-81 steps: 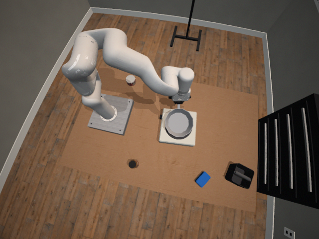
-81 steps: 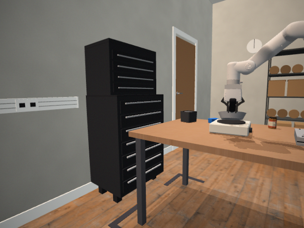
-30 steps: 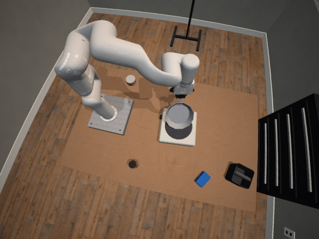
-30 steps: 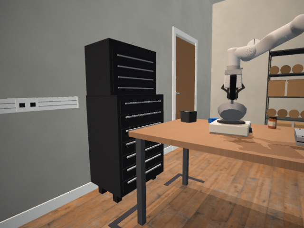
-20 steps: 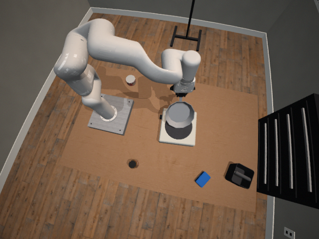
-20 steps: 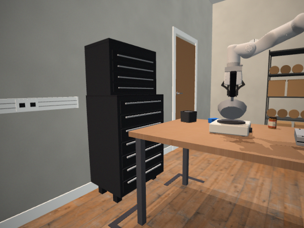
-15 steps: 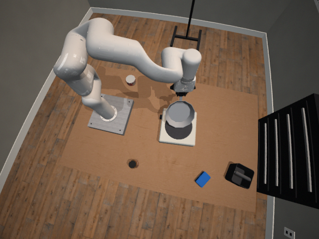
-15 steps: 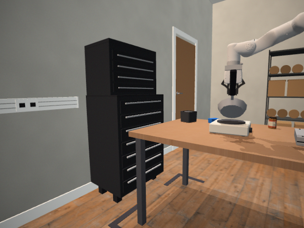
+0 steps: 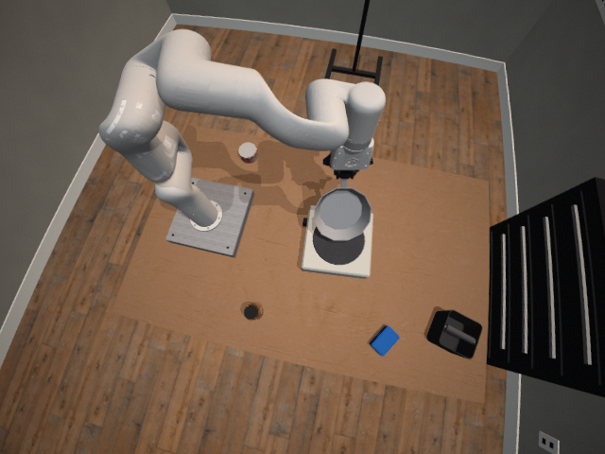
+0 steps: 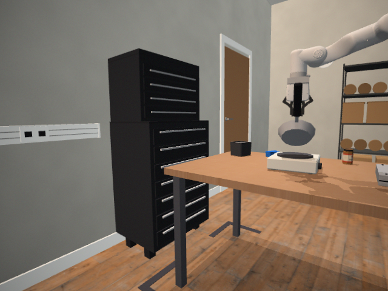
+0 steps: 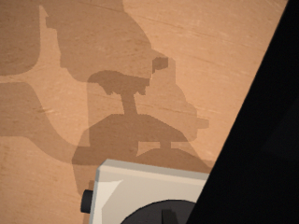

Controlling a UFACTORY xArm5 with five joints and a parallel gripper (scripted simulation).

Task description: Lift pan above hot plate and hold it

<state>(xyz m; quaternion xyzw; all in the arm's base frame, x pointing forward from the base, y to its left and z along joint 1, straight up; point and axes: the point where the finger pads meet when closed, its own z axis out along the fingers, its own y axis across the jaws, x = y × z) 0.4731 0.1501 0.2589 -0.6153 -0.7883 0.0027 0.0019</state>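
The grey pan is 6 cm below my hand, 4 cm to the right of it and 1 cm ahead of it. The rest, counted from my hand: blue block (44 cm to the right, 28 cm below, 26 cm ahead); jar (41 cm behind, 28 cm below, 17 cm to the left); hot plate (27 cm below, 14 cm to the right, 2 cm ahead).
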